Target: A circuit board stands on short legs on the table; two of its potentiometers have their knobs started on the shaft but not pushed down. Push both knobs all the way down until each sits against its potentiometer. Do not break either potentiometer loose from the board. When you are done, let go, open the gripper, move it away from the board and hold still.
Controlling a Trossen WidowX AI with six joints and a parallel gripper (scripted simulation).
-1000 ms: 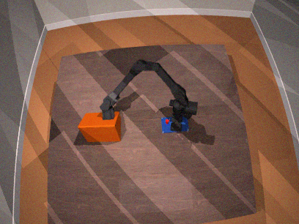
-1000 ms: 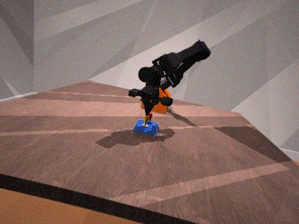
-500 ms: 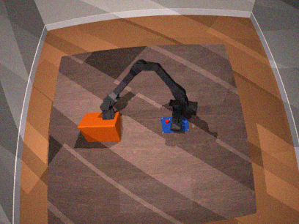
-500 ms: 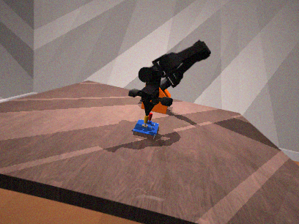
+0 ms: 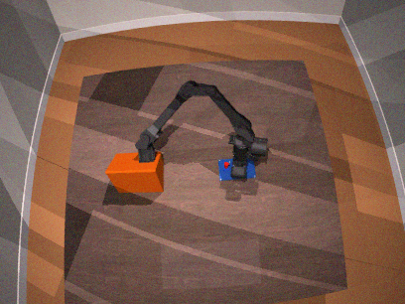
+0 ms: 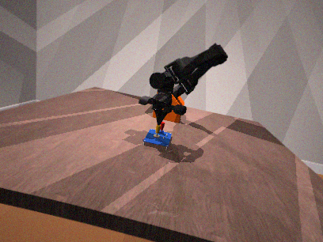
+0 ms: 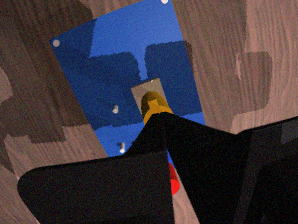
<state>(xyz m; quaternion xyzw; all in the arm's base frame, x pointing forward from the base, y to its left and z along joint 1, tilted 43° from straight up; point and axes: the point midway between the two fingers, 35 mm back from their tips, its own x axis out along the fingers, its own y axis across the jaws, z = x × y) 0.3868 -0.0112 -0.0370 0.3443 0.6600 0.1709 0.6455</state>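
Now: gripper tip 10 mm above the yellow knob. Also, from my gripper tip: red knob (50 mm behind, 20 mm below, 10 mm to the left).
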